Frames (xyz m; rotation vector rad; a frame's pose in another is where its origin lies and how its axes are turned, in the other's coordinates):
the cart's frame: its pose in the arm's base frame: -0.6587 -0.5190 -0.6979 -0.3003 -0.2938 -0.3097
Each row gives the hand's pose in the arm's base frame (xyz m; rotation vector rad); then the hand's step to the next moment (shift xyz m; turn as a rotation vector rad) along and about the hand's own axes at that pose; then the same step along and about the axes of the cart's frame.
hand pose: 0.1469 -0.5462 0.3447 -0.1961 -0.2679 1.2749
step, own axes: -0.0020 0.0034 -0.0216 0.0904 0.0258 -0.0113
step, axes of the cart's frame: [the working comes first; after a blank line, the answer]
step, axes of the arm's base frame: 0.0029 -0.0009 -0.0217 0.0040 0.0940 -0.0102

-0.0042 0.0055 -0.0209 -0.0234 0.0893 0.0209
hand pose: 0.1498 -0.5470 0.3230 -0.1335 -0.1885 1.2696
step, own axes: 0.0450 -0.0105 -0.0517 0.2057 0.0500 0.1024
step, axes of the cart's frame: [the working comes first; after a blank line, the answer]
step, axes of the arm's base frame: 0.0337 0.0402 -0.0454 -0.0101 0.2109 0.1036

0.0057 0.0590 -0.0360 -0.0287 0.1631 0.1669
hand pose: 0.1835 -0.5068 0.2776 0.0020 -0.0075 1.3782
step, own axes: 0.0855 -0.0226 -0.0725 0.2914 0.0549 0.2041
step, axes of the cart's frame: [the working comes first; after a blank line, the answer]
step, axes of the arm's base frame: 0.0388 0.0800 -0.0719 0.0010 0.2953 0.2058

-0.0083 0.1033 -0.0483 -0.0066 0.2189 0.2857
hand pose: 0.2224 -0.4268 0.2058 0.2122 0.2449 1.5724
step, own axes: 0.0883 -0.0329 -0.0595 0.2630 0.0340 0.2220
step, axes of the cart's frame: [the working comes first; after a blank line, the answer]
step, axes of the arm's base frame: 0.0130 0.0873 -0.0681 0.0267 0.2676 0.2175

-0.0324 0.1003 -0.0363 0.0276 0.1995 0.2811
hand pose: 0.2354 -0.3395 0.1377 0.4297 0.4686 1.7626
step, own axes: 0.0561 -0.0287 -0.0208 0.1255 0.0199 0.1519
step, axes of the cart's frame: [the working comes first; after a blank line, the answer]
step, axes of the arm's base frame: -0.0001 0.0590 -0.0304 0.0335 0.1308 0.1448

-0.0249 0.0610 -0.0082 0.0447 0.0952 0.1678
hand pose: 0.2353 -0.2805 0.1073 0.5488 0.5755 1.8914
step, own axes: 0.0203 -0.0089 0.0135 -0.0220 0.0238 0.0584
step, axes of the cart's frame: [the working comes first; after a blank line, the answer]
step, axes of the arm's base frame: 0.0073 0.0238 0.0073 0.0266 -0.0204 0.0577

0.0030 0.0223 0.0129 0.0482 -0.0235 0.0397
